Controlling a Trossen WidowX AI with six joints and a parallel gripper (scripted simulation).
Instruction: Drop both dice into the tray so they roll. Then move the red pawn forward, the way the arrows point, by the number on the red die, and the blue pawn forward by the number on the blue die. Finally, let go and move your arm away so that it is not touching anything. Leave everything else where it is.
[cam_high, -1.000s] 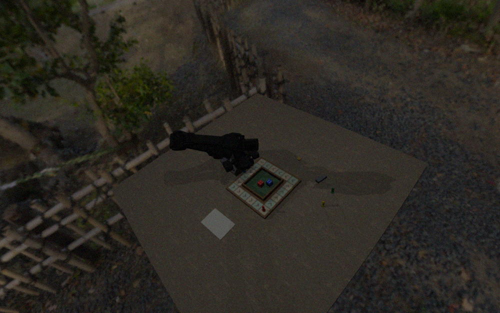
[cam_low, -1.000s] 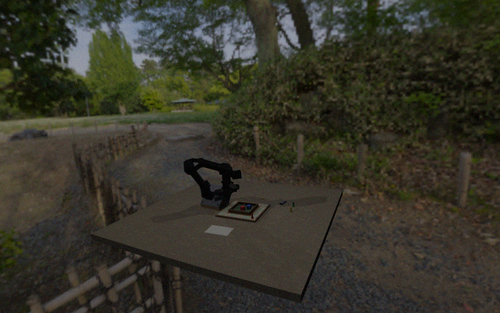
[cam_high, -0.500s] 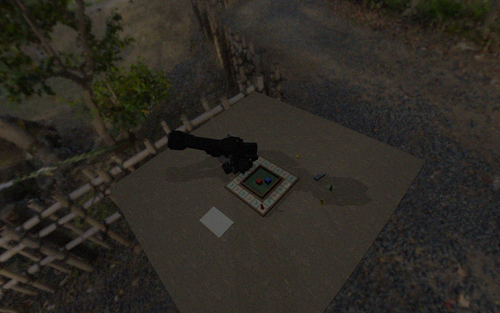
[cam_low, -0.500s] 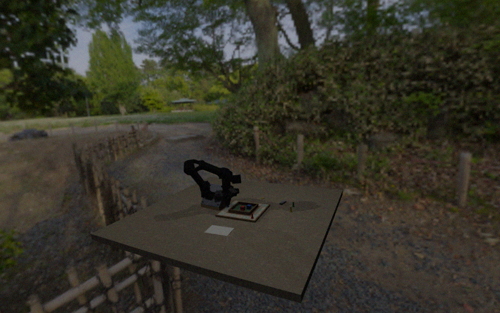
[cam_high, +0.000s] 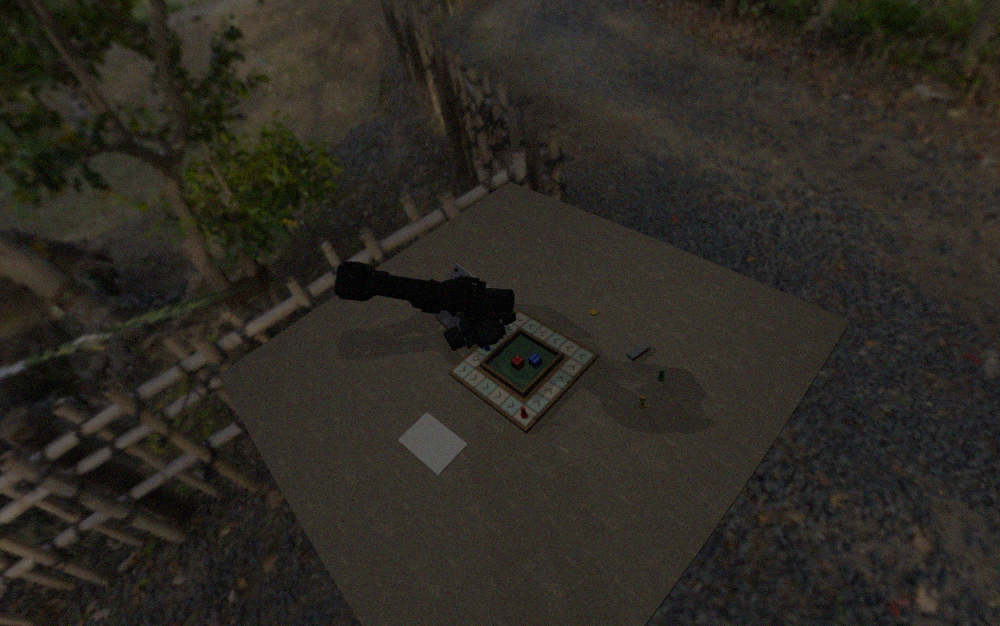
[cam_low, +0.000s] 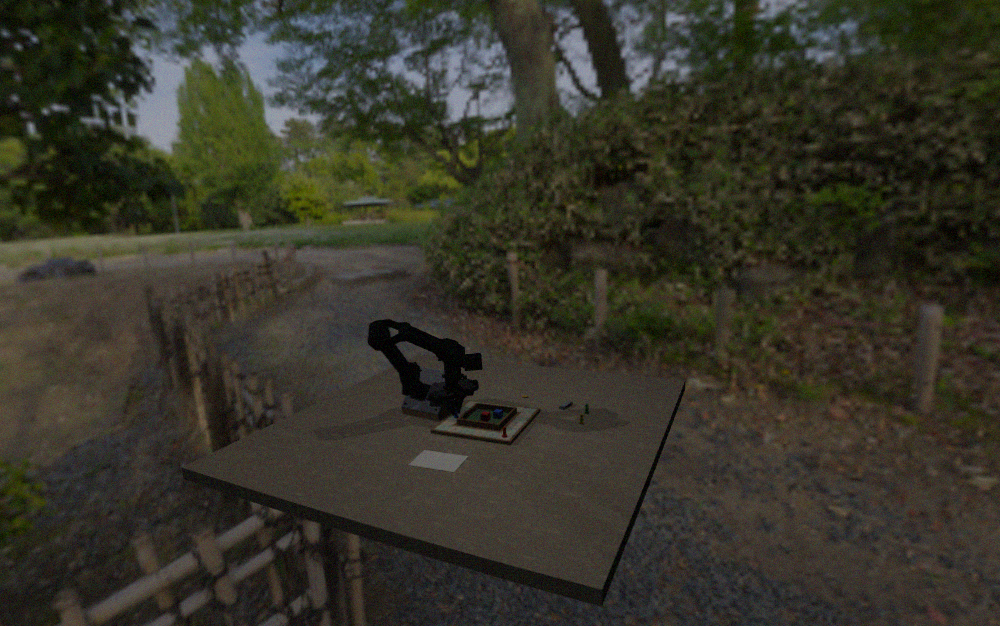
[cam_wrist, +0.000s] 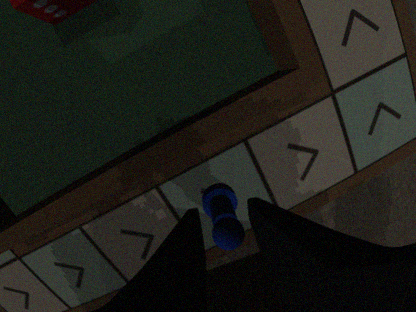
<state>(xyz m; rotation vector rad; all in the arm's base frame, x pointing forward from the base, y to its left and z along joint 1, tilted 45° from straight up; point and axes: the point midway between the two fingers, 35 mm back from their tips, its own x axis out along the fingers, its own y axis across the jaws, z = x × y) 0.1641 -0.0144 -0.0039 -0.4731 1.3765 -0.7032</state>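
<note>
My gripper tip is now right at the blue pawn. Also, from my gripper tip: white sheet 260 mm to the right, 130 mm ahead, 20 mm below; red pawn 240 mm ahead, 50 mm to the right; green tray 110 mm ahead, 40 mm to the left, 20 mm below.
</note>
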